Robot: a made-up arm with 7 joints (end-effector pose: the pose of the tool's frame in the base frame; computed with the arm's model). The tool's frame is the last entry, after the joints.
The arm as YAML. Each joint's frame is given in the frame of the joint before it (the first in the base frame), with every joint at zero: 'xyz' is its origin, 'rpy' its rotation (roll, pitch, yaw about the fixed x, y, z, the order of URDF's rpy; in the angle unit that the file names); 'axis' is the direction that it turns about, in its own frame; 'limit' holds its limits. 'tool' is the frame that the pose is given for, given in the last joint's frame.
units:
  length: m
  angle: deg
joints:
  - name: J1
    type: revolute
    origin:
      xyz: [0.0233, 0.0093, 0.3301]
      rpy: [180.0, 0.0, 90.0]
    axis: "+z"
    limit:
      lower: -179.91
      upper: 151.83
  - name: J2
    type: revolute
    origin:
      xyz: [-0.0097, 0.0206, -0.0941]
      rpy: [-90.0, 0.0, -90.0]
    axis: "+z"
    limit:
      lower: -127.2
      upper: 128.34
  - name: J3
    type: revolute
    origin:
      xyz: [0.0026, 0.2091, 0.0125]
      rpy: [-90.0, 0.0, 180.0]
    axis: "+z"
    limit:
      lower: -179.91
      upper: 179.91
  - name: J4
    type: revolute
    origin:
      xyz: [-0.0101, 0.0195, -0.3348]
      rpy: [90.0, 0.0, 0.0]
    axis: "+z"
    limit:
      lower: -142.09
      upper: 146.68
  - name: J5
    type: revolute
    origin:
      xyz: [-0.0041, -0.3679, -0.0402]
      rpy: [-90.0, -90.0, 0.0]
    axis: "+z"
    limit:
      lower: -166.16
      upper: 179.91
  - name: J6
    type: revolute
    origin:
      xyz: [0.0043, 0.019, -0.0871]
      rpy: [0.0, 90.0, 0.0]
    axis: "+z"
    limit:
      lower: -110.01
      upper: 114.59
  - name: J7
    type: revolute
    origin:
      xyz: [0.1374, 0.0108, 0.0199]
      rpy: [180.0, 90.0, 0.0]
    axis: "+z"
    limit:
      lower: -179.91
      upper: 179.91
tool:
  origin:
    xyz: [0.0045, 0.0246, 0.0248]
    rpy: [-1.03, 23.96, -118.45]
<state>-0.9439 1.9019 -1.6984 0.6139 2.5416 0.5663 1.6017</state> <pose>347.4 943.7 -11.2 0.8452 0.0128 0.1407</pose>
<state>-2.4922 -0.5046 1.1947 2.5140 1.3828 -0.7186 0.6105</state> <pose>126.3 259.1 568.4 1.1313 1.3892 0.0773</pose>
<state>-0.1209 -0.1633 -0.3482 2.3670 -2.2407 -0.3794 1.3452</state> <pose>414.9 97.1 651.8 -1.1970 -0.1970 1.7440</pose>
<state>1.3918 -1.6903 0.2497 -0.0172 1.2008 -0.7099 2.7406</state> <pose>-182.5 1065.5 286.0 1.6987 0.5541 -0.8606</pose>
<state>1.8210 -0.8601 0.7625 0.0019 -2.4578 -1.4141 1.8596</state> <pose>103.4 834.3 1027.0 1.7814 -0.9629 2.3937</pose>
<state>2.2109 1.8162 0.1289 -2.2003 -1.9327 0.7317 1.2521</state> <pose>-87.7 -249.0 769.9 2.0860 -1.0077 -0.6567</pose>
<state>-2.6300 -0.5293 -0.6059 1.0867 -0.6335 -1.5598 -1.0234</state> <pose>46.1 -132.7 1319.0 1.8734 -0.9651 -0.0030</pose>
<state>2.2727 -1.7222 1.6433 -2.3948 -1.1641 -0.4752 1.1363</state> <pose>334.3 -164.8 357.6 -1.1849 0.1527 -0.7866</pose>
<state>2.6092 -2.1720 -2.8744 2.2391 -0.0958 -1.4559 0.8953</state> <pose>124.7 -92.6 -92.2 0.6554 -0.0625 -1.9176</pose>
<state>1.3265 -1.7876 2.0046 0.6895 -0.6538 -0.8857 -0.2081</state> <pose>-384.6 838.1 17.8 -0.1545 -0.9673 2.1362</pose>
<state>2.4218 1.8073 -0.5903 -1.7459 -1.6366 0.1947 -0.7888</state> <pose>-609.6 -105.6 769.5 2.6789 0.6178 0.9083</pose>
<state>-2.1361 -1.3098 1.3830 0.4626 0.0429 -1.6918 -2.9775</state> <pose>635.8 -743.1 674.8 -0.3351 2.0428 1.5341</pose>
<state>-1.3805 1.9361 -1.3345 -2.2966 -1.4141 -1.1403 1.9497</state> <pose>415.9 86.2 333.1 -1.0196 0.3039 0.3764</pose>
